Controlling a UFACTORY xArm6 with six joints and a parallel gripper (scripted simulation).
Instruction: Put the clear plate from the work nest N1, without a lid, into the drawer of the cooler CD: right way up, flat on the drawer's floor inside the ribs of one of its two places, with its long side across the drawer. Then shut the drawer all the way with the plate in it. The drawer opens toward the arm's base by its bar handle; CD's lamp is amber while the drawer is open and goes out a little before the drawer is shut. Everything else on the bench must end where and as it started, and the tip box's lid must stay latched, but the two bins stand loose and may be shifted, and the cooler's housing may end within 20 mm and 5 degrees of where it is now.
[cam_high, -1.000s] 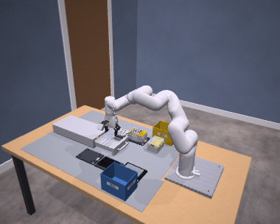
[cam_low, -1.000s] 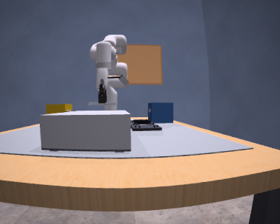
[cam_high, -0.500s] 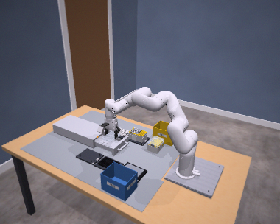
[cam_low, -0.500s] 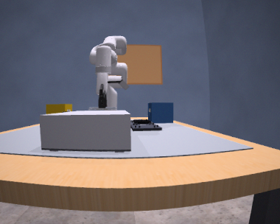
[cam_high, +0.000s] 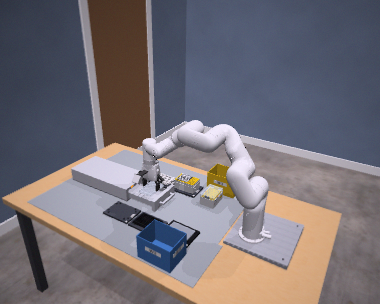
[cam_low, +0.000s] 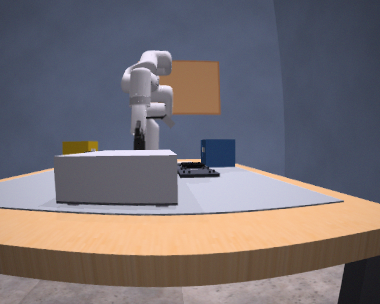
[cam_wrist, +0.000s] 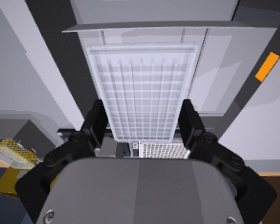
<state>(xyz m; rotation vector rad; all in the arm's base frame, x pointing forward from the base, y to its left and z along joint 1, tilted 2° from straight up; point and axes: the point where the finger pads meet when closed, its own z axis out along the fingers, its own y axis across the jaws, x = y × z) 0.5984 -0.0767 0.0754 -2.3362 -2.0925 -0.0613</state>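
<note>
Now: hand 60 mm above the drawer and 40 mm short of it. Round my hand: cooler CD: 170 mm ahead, 50 mm below, 20 mm to the right; then work nest N1: 180 mm to the left, 80 mm below, 70 mm ahead; then clear plate: 10 mm below.
</note>
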